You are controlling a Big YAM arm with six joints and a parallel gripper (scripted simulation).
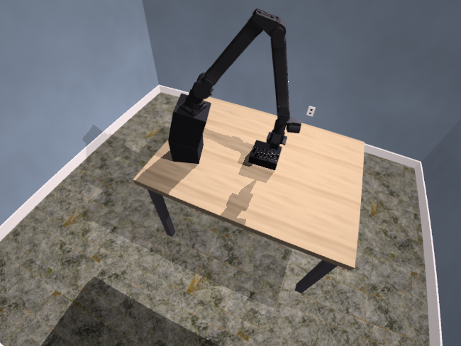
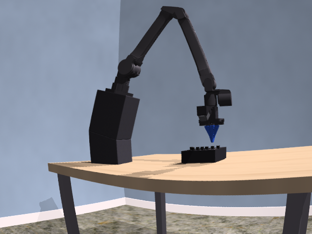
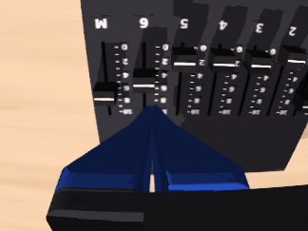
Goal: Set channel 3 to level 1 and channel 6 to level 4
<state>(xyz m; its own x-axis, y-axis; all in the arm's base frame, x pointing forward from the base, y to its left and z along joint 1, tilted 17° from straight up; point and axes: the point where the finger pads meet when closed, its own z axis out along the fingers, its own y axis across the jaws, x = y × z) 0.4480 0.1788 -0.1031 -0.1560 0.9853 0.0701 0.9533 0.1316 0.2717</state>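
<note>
My gripper is now 3 cm above the channel 6 fader cap, 1 cm to the left of it and 1 cm short of it. Round my hand: channel 5 fader cap: 3 cm to the right, 3 cm below, 1 cm behind; channel 4 fader cap: 4 cm behind, 3 cm to the right, 3 cm below; M fader cap: 3 cm below, 3 cm ahead.
</note>
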